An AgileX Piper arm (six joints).
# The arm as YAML. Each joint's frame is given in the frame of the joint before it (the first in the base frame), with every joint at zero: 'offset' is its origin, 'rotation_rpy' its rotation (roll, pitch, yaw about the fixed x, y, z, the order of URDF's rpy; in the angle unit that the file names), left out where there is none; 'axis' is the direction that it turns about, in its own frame. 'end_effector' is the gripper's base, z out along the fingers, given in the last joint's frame.
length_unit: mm
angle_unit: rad
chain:
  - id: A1
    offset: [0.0, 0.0, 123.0]
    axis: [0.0, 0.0, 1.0]
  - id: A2
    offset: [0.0, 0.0, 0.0]
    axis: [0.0, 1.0, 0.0]
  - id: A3
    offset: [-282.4, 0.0, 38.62]
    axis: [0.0, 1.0, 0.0]
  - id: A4
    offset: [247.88, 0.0, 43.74]
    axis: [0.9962, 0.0, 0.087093]
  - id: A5
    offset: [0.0, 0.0, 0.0]
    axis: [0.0, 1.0, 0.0]
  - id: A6
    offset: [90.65, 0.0, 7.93]
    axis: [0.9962, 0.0, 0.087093]
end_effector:
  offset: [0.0, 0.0, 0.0]
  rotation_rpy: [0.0, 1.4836, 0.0]
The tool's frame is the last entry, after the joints.
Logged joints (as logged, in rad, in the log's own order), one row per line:
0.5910 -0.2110 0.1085 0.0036 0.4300 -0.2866
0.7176 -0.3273 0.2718 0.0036 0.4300 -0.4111
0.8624 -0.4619 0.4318 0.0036 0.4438 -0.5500
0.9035 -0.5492 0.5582 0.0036 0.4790 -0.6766
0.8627 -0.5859 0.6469 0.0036 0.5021 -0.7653
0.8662 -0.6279 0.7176 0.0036 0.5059 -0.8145
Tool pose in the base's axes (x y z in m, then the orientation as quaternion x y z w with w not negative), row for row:
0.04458 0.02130 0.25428 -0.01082 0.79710 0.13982 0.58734
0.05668 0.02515 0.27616 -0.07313 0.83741 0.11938 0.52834
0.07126 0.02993 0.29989 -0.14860 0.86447 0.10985 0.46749
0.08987 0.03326 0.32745 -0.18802 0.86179 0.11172 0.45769
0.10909 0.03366 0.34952 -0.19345 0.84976 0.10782 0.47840
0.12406 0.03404 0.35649 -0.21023 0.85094 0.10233 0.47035
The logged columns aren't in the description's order. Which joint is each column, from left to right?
Columns, left to right: A5, A6, A2, A1, A4, A3.
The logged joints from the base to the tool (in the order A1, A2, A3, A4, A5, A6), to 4 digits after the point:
0.0036 0.1085 -0.2866 0.4300 0.5910 -0.2110
0.0036 0.2718 -0.4111 0.4300 0.7176 -0.3273
0.0036 0.4318 -0.5500 0.4438 0.8624 -0.4619
0.0036 0.5582 -0.6766 0.4790 0.9035 -0.5492
0.0036 0.6469 -0.7653 0.5021 0.8627 -0.5859
0.0036 0.7176 -0.8145 0.5059 0.8662 -0.6279

